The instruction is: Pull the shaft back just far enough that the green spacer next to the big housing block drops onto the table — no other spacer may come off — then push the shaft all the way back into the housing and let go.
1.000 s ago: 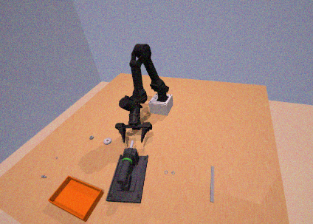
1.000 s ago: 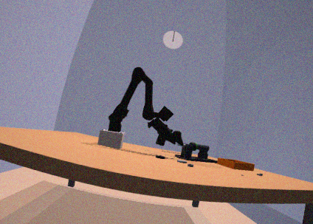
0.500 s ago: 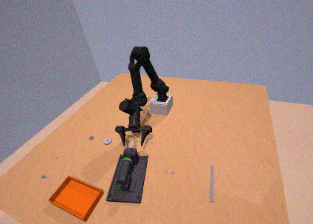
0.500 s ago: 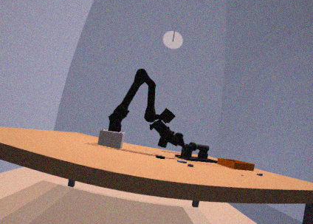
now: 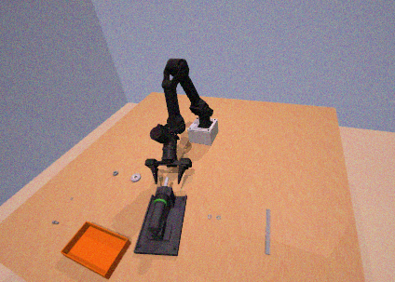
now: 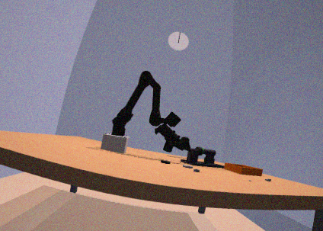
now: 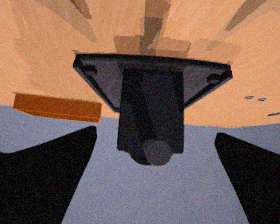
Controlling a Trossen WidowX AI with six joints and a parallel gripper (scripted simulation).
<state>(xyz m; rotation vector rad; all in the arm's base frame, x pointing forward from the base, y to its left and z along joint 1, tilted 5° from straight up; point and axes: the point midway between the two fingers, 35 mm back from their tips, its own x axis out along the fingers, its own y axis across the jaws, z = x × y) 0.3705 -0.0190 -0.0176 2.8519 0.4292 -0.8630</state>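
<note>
Right now my gripper tip is 40 mm short of the pale shaft, 10 mm to the right of it and 10 mm below it. Round my gripper tip: black washer (130 mm behind, 160 mm to the right, 60 mm below); green spacer (90 mm ahead, 30 mm to the left, 10 mm above); dark baseplate (130 mm ahead, 40 mm to the left, 20 mm below).
</note>
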